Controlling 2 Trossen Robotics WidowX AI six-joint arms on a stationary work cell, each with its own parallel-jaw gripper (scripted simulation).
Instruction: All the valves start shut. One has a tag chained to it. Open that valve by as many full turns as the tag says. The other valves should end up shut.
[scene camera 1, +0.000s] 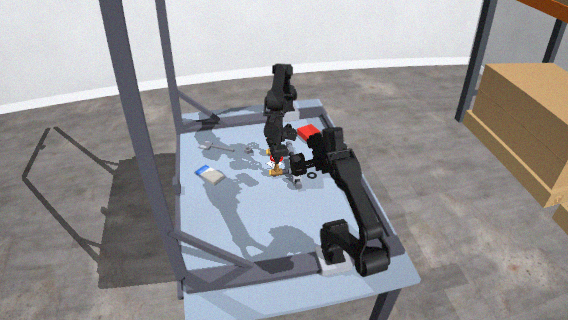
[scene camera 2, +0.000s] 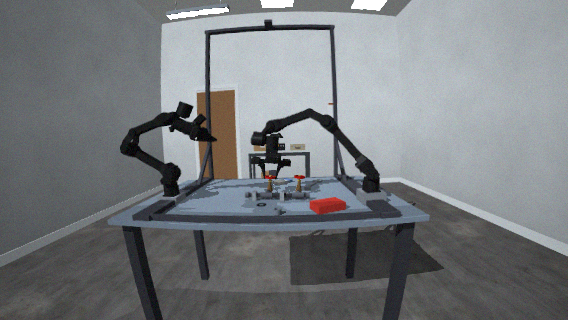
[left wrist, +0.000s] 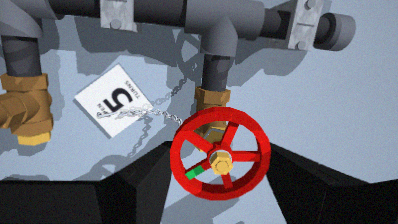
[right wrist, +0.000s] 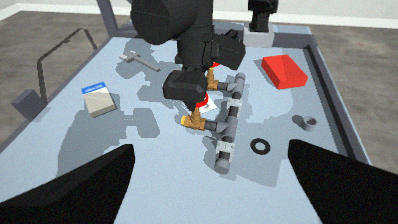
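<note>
There is a red block (right wrist: 284, 73) that I can see, though in the left wrist view the block is out of frame. I also see a blue-and-beige box (right wrist: 97, 98), and that box, too, is out of frame in the left wrist view. A red handwheel (left wrist: 228, 190) is visible to me as well. As for my own hands, I see my left gripper (left wrist: 217, 149), which the right wrist view also shows me (my left gripper (right wrist: 194, 102)), and then there is my right gripper (scene camera 1: 308, 154), with the right wrist view giving me my right gripper (right wrist: 211, 149) again.
</note>
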